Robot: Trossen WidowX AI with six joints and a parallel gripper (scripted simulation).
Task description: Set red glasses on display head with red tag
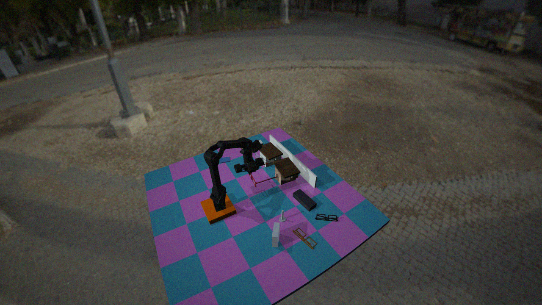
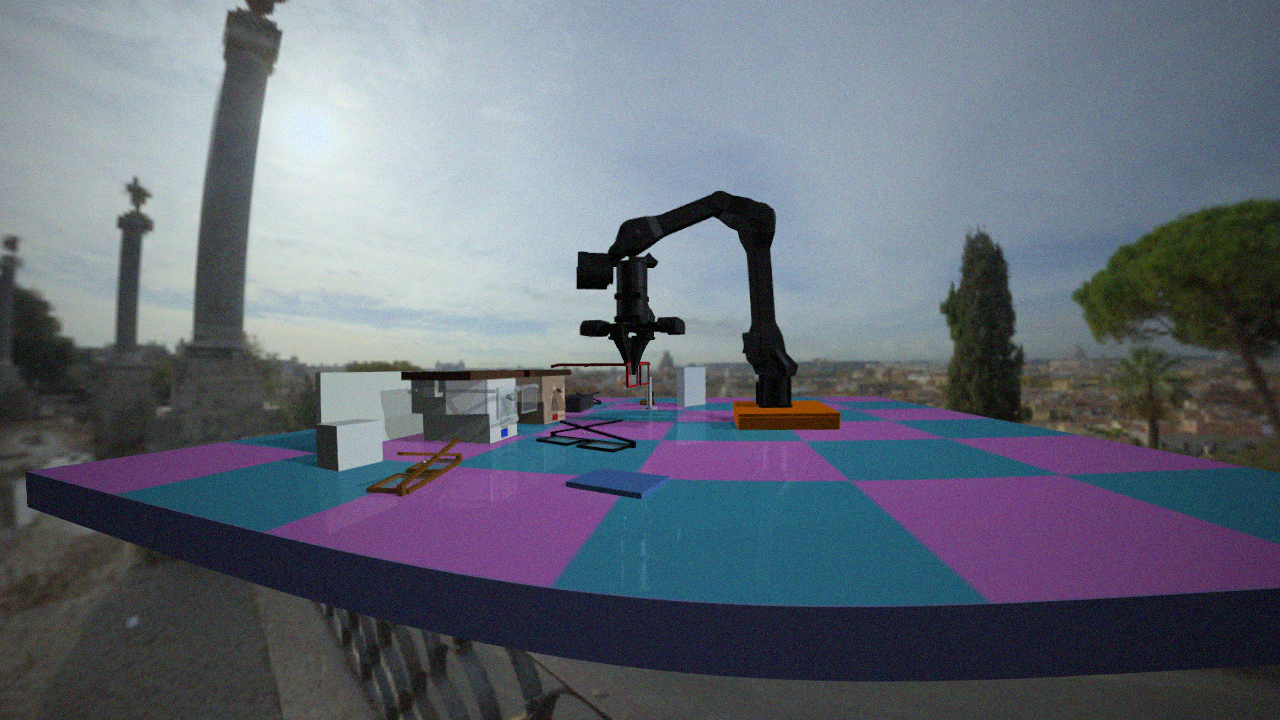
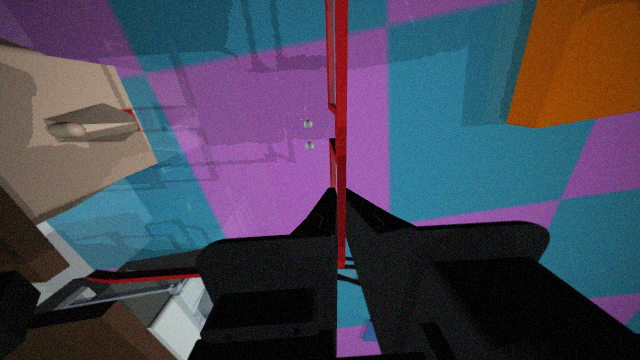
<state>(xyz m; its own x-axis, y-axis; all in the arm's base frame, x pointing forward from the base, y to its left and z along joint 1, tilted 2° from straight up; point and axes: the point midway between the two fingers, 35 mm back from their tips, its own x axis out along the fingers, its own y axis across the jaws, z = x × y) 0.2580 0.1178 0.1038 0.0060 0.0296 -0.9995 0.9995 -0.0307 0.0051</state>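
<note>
Right now the skin-coloured head is 22 cm ahead of my gripper tip, 5 cm to the right of it and 4 cm below it. Round my gripper tip: post (35 cm to the right, 7 cm below, 6 cm ahead); pale translucent head (20 cm ahead, 17 cm to the left, 4 cm below); white wall (35 cm ahead, 7 cm to the left, 4 cm below).
</note>
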